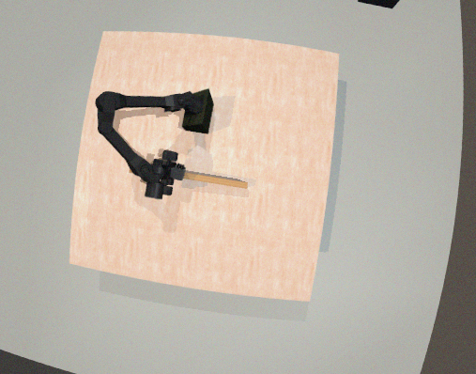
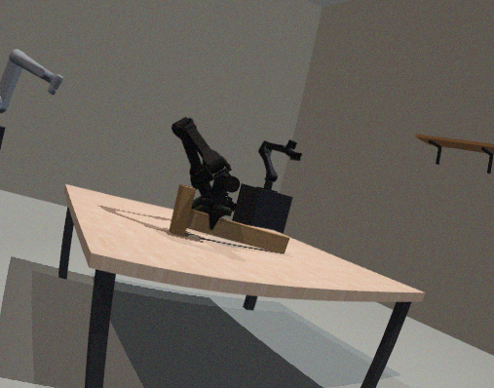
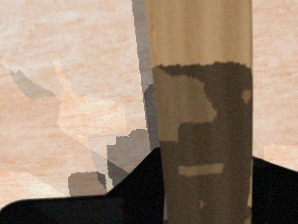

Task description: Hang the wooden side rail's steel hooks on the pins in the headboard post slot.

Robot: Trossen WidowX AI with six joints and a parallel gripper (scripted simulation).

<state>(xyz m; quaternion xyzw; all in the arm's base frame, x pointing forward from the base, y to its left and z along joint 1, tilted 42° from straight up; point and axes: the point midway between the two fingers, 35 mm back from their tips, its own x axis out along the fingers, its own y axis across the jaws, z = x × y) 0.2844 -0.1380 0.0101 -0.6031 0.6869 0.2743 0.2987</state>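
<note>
The wooden headboard post is 120 mm to the right of my gripper tip, 40 mm above it and 10 mm behind it.
</note>
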